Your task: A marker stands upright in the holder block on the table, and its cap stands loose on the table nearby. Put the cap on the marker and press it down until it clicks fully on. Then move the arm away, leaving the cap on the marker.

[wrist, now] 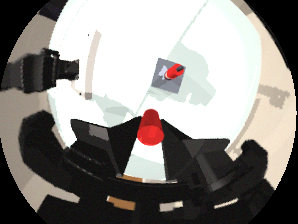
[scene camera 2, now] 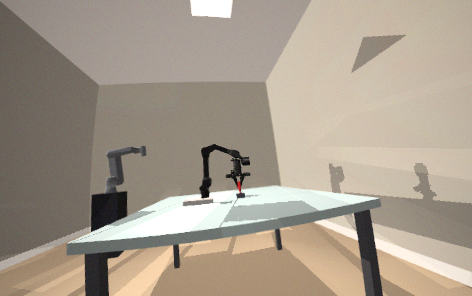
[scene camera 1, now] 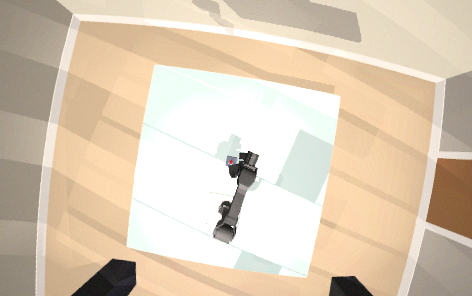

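There's a red cap (wrist: 150, 132) here, and it's being held by my gripper (wrist: 150, 120).
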